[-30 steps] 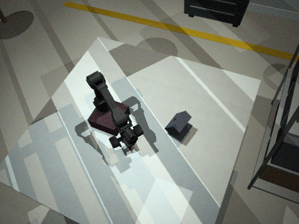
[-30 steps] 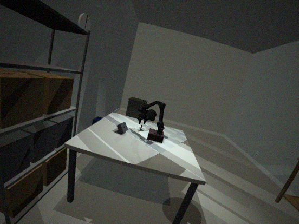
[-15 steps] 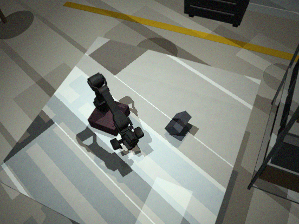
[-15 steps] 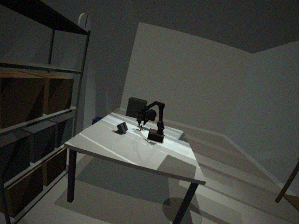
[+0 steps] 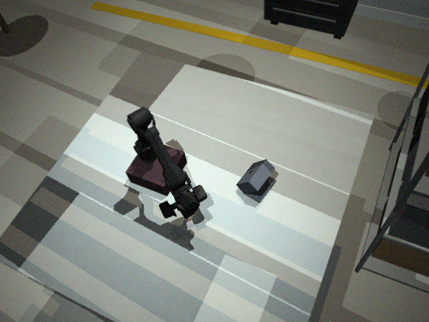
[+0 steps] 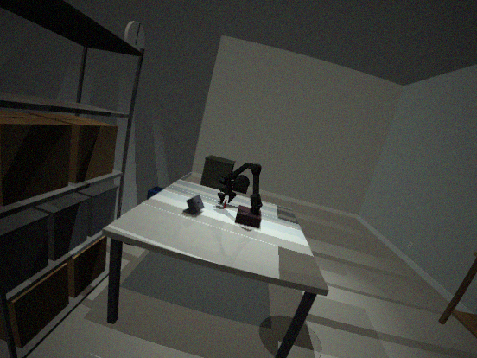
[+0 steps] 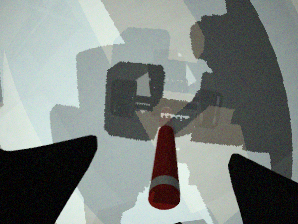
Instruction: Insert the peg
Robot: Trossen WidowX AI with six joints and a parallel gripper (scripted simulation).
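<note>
Right now my gripper tip is 1 cm below the red peg. Also, from my gripper tip: grey sloped panel block: 27 cm to the left, 16 cm ahead, 2 cm above.
</note>
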